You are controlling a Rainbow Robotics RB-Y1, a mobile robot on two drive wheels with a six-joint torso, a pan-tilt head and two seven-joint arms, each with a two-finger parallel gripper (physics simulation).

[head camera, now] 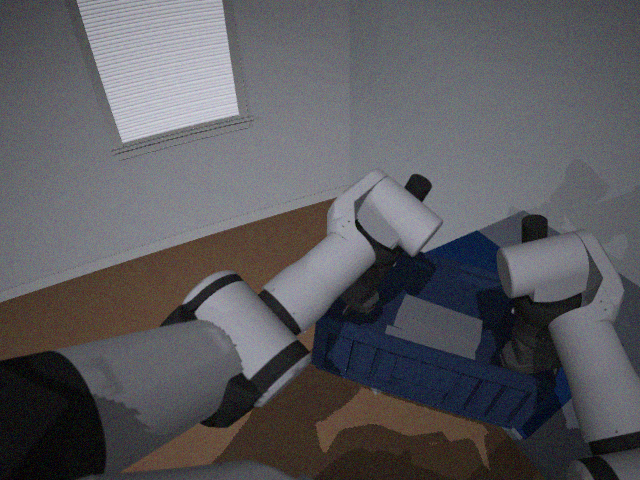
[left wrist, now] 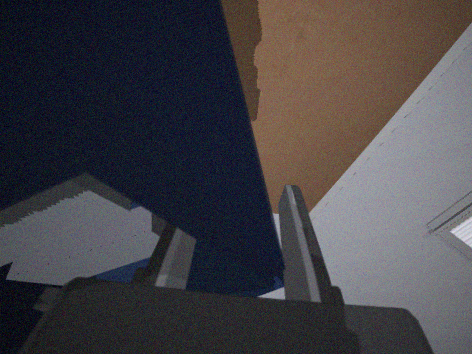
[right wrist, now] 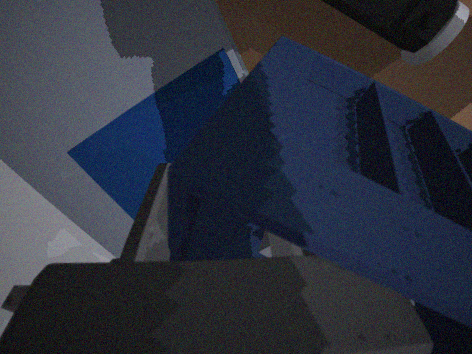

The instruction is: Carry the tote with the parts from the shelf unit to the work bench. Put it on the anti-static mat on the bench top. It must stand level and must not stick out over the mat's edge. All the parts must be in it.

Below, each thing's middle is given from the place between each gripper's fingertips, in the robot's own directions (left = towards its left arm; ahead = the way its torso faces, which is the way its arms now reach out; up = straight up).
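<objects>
The dark blue tote [head camera: 355,347] is 19 cm to the right of my left hand, 5 cm below it and 6 cm ahead of it.
From my right hand, the dark blue tote is 200 mm to the left, 30 mm below and 80 mm ahead.
</objects>
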